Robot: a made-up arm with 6 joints. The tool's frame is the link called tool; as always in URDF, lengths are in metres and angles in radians. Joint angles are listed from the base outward.
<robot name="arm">
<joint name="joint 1" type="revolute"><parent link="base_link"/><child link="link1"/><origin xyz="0 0 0.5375" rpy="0 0 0"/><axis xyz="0 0 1"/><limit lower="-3.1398" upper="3.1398"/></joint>
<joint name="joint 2" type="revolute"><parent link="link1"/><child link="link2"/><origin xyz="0 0 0" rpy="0 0 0"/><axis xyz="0 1 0"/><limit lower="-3.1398" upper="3.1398"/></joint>
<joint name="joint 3" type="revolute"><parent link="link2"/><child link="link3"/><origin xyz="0 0 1.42" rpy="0 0 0"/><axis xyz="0 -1 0"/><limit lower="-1.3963" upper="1.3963"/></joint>
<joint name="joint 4" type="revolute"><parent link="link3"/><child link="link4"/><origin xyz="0 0 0" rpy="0 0 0"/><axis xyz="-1 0 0"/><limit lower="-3.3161" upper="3.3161"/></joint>
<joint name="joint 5" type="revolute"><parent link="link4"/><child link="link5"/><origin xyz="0.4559 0 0" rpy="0 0 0"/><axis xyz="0 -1 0"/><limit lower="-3.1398" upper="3.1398"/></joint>
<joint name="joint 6" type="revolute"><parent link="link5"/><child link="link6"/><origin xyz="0 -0.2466 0" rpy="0 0 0"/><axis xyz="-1 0 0"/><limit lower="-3.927" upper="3.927"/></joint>
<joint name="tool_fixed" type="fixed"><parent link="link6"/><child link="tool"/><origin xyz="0 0 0" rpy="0 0 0"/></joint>
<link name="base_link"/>
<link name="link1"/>
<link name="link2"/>
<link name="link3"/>
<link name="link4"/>
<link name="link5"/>
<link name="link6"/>
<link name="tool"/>
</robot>
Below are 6 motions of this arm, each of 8 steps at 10 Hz.
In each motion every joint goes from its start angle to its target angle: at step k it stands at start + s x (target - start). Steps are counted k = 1, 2, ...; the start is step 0. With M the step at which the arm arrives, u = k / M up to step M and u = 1 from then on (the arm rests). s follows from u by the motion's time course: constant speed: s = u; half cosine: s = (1 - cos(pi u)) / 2; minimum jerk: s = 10 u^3 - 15 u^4 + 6 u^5.
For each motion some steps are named. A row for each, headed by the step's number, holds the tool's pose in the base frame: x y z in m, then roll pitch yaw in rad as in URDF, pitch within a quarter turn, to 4 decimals.
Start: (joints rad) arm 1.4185 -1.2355 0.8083 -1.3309 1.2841 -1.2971
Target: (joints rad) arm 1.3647 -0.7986 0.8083 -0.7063 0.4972 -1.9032
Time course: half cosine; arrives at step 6
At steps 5, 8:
5: -0.0056 -0.9260 1.9639 -1.2001 -0.9715 -1.0914
8: 0.0048 -0.8937 1.9896 -1.1916 -1.0457 -1.1114

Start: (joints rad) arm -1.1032 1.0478 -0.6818 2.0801 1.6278 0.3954
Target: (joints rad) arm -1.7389 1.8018 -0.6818 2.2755 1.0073 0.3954
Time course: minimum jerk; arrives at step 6
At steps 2, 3, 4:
2: 0.5758 -1.2653 0.5453 -0.1252 -0.0932 0.8818
3: 0.3399 -1.3103 0.2487 0.0383 -0.0665 0.7984
4: 0.1086 -1.2500 -0.0309 0.1764 -0.0772 0.7365

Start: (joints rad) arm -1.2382 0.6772 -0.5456 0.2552 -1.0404 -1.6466
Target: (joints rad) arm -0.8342 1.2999 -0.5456 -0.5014 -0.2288 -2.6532
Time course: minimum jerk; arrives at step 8
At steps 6, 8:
6: 0.5614 -1.0249 0.5801 -0.4167 1.0592 2.0045
8: 0.5992 -0.9827 0.5108 -0.2064 1.0832 2.0725

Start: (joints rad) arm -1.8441 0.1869 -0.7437 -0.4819 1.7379 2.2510
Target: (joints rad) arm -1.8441 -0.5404 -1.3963 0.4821 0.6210 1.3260
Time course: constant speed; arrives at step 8
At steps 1, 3, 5, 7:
1: -0.3145 -0.2674 1.5352 -1.8679 -0.6279 -2.2961
3: -0.2728 -0.0663 1.5761 -1.8228 -0.4117 -1.9714
5: -0.2186 0.1272 1.5732 -1.7501 -0.1519 -1.7390
7: -0.1533 0.3077 1.5260 -1.6752 0.1337 -1.5955

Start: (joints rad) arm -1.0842 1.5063 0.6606 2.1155 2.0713 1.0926
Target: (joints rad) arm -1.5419 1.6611 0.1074 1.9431 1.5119 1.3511
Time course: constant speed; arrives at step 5
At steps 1, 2, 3, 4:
1: 0.8231 -1.6611 0.3232 -1.6471 -0.0673 1.0227
2: 0.6497 -1.6965 0.2228 -1.5867 -0.0586 0.8457
3: 0.4748 -1.7056 0.1277 -1.5186 -0.0322 0.6801
4: 0.3027 -1.6890 0.0389 -1.4451 0.0101 0.5303

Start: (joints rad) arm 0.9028 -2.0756 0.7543 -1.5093 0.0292 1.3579
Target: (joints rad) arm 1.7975 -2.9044 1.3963 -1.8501 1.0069 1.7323
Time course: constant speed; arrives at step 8
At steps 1, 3, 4, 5, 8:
1: -0.8333 -1.3494 0.0286 -3.0136 -0.1235 -1.9744
3: -0.4967 -1.3885 -0.3657 -2.9146 0.1956 -1.5002
4: -0.3276 -1.3383 -0.5555 -2.8065 0.3132 -1.2476
5: -0.1731 -1.2418 -0.7347 -2.6655 0.3939 -0.9857
8: 0.0986 -0.7299 -1.1657 -2.1647 0.4078 -0.2576

